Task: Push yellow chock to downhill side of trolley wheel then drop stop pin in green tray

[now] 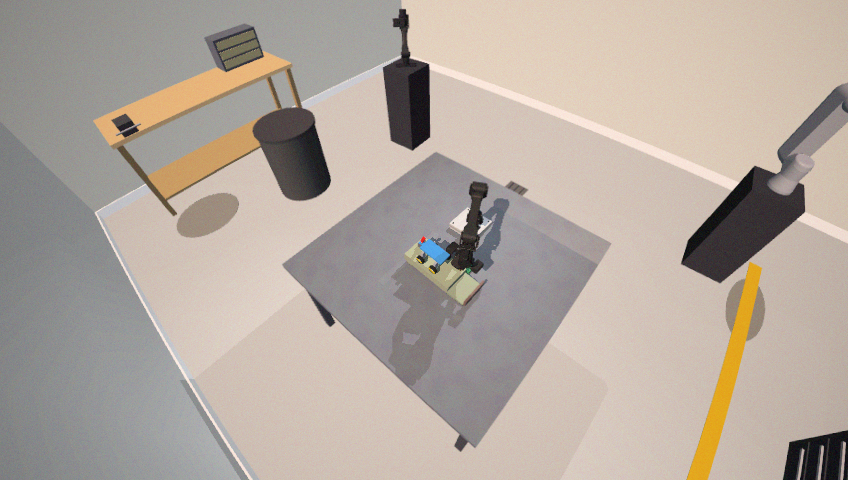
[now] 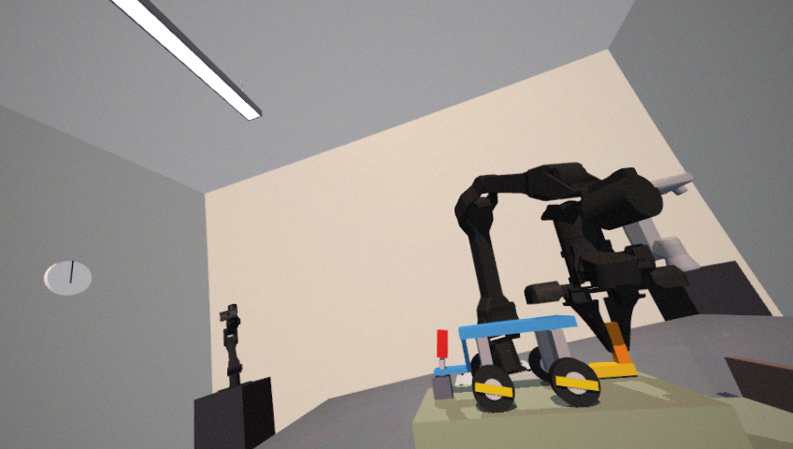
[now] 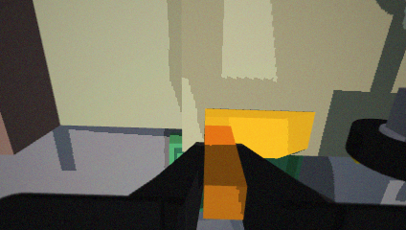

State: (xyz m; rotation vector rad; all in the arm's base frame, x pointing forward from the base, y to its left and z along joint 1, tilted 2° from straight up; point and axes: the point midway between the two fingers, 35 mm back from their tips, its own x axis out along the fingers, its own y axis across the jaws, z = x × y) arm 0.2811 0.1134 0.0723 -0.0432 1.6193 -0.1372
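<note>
The red-headed stop pin lies 23 cm to the right of my gripper tip, 4 cm above it and 2 cm ahead of it. From my gripper tip the other things lie so: brown end block 12 cm to the left, 6 cm below, 6 cm ahead; then yellow chock 2 cm to the right, 1 cm below; then green tray 9 cm below, 7 cm behind, 3 cm to the right.
</note>
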